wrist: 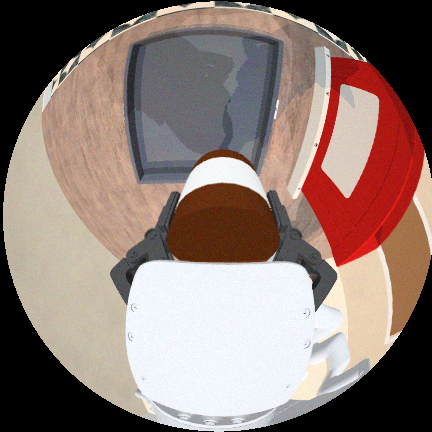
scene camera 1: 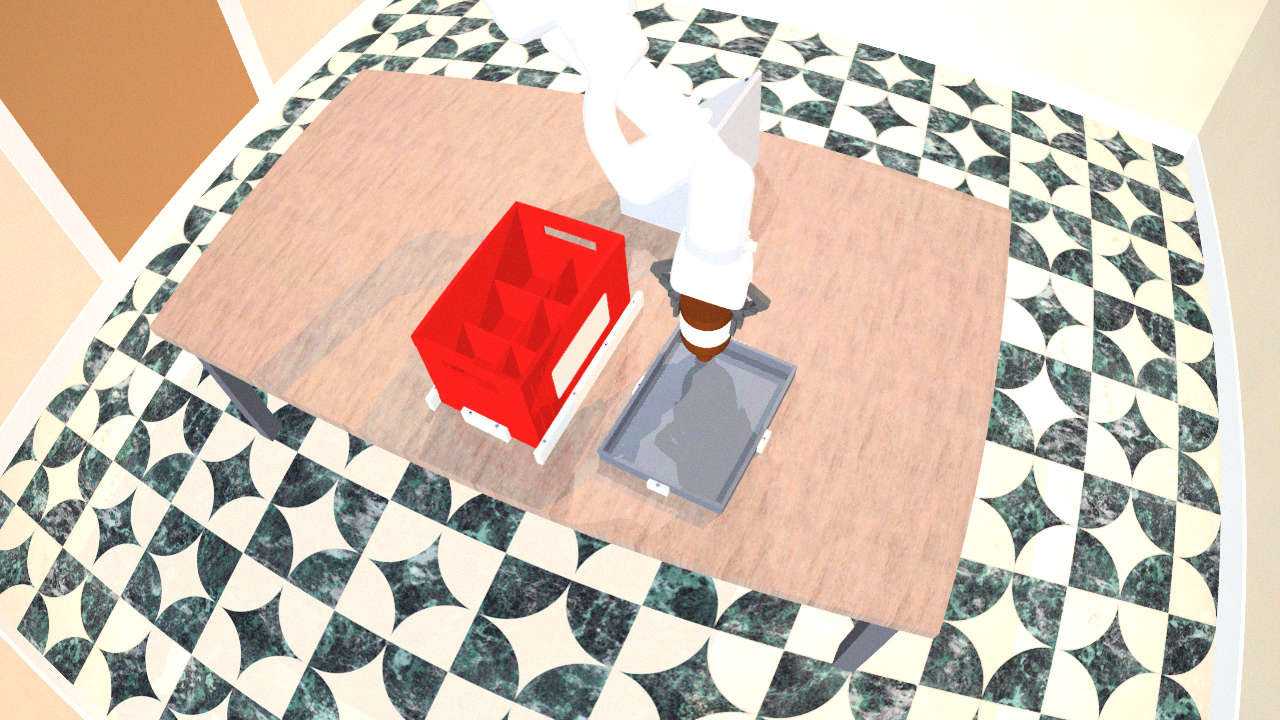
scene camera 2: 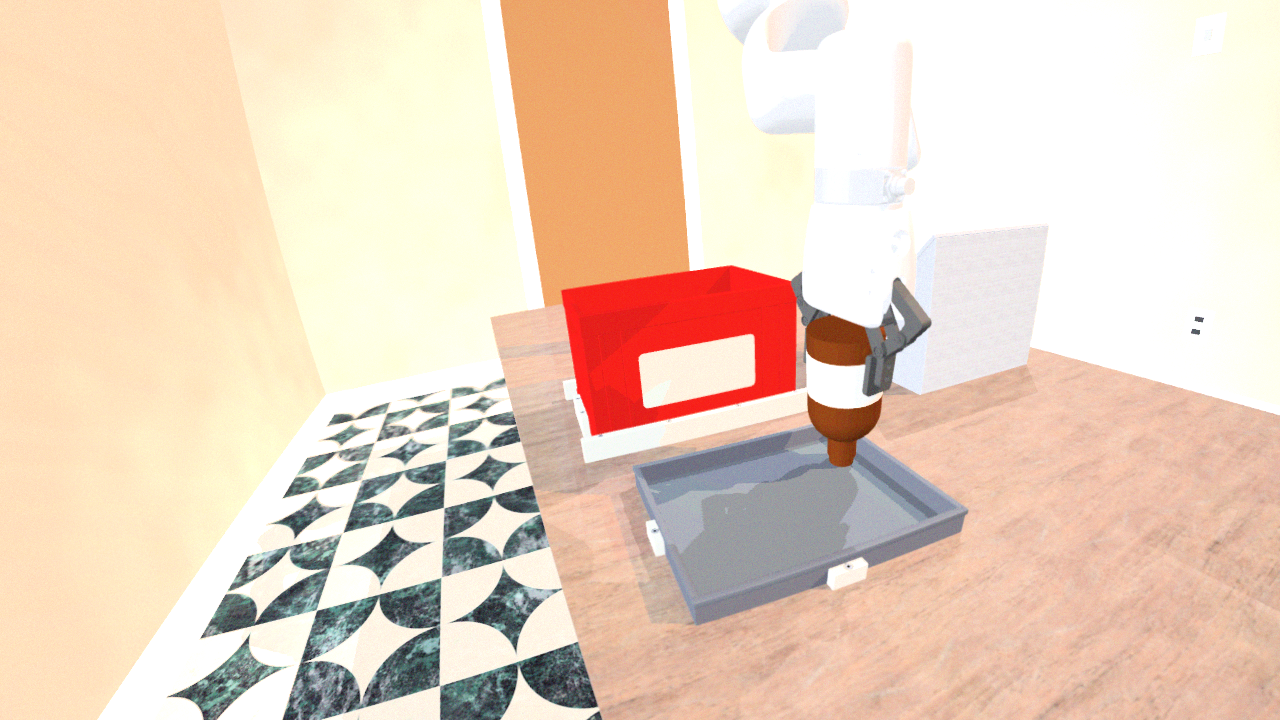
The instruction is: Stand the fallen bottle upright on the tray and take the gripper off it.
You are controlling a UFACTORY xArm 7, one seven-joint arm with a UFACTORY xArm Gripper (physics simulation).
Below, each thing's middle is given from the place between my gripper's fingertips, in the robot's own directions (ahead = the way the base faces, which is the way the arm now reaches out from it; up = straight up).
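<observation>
The white strip (scene camera 2: 639, 438) is 14 cm to the right of my hand, 9 cm ahead of it and 9 cm below it. My hand also has the brown bottle (scene camera 2: 836, 352) 2 cm below it.
</observation>
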